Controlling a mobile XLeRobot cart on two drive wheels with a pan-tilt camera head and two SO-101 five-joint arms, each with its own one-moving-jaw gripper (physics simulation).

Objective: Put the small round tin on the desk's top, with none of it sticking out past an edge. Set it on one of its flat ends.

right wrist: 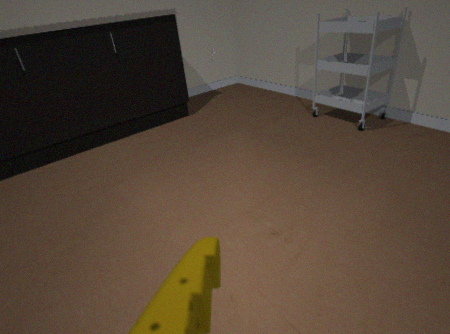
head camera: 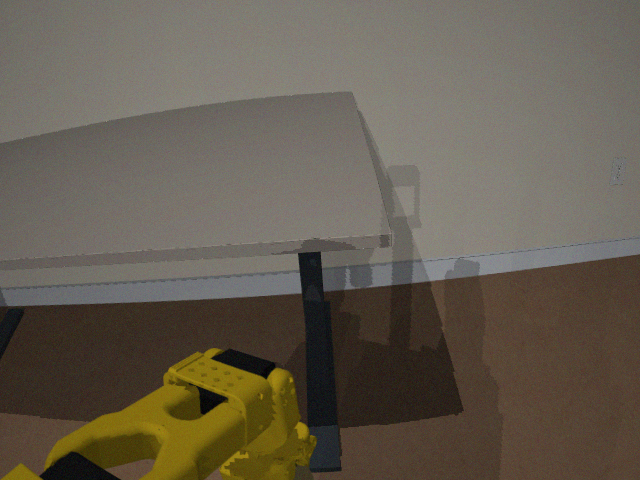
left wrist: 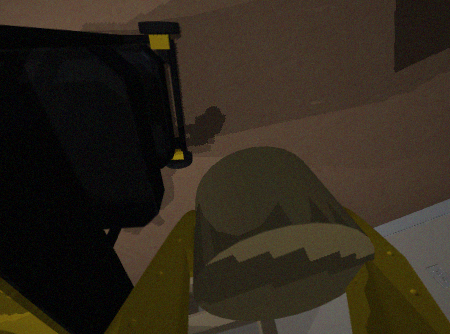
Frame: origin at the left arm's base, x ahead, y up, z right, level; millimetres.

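Where they show: left hand, tool point: (left wrist: 201, 222); right hand, tool point: (right wrist: 218, 255).
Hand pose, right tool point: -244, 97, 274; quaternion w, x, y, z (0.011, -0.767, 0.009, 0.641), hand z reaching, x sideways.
Note:
After its pixels a point has its place, as x, y, z.
The small round tin (left wrist: 250, 190) @[211, 34, -22] is a dull olive-tan cylinder in the lower middle of the left wrist view, with one flat end facing the camera. My left gripper (left wrist: 272, 215) is shut on it, one yellow jaw pressing each side. In the head camera the left arm shows at the bottom left, low in front of the desk; the tin cannot be made out there. The desk (head camera: 217, 175) @[845, -55, -480] has a pale grey top, seen left of centre, with its right corner near the middle. My right gripper (right wrist: 212, 245) is fully open, with one notched jaw in view.
A dark desk leg (head camera: 320, 351) @[995, -613, -362] stands under the desk's front edge, just right of the arm. The wall is behind the desk. The black cart body (left wrist: 75, 125) @[-99, -375, 106] fills the left wrist view's left. In the right wrist view are a black cabinet (right wrist: 95, 80) @[-2455, -263, 924] and a white trolley (right wrist: 347, 25) @[-2154, -70, -840].

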